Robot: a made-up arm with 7 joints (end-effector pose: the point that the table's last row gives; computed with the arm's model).
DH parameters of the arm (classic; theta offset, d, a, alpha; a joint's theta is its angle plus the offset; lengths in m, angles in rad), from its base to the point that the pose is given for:
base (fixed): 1.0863 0 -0.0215 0
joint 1: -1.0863 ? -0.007 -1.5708
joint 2: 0 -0.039 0.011 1.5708
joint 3: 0 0.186 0.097 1.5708
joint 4: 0 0.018 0.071 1.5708
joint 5: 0 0.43 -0.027 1.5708
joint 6: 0 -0.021 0.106 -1.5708
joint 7: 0.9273 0 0.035 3.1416
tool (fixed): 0.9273 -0.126 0 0
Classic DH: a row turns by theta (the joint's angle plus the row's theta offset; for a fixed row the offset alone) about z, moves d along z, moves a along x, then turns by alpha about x.
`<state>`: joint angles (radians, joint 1 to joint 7).
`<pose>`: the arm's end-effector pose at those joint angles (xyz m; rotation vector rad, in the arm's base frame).
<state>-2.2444 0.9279 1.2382 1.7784 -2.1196 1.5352 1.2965</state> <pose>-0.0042 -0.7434 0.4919 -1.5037 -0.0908 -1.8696</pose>
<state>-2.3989 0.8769 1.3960 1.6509 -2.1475 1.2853 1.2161</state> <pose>0.0447 -0.7356 0.5504 -1.4247 -0.3549 -1.6404</pose>
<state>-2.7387 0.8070 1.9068 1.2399 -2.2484 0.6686 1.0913</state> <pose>0.2901 -0.5647 0.6857 -1.2284 -0.9847 -0.7499</pose>
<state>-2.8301 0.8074 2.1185 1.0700 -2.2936 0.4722 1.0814</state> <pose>0.3809 -0.4389 0.7056 -1.1237 -1.1491 -0.3608</pose>
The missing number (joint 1, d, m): 0.452
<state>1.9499 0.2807 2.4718 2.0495 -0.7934 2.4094 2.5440</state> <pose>-0.2803 -0.3030 0.8401 0.4671 -0.0292 1.3303</pose>
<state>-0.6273 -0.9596 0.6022 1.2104 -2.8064 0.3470 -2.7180</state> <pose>0.4165 0.0603 0.9287 0.3047 -2.3328 -0.0320</pose>
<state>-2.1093 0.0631 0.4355 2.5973 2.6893 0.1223 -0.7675</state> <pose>-0.1458 -0.4488 1.0862 -0.3997 2.9403 0.7332</pose>
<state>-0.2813 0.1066 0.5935 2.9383 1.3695 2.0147 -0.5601</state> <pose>0.1894 0.1473 1.1160 0.9680 -0.9464 1.7932</pose>
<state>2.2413 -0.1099 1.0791 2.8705 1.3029 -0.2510 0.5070</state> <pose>-0.1473 0.0507 1.1764 1.6435 2.4302 -0.0037</pose>
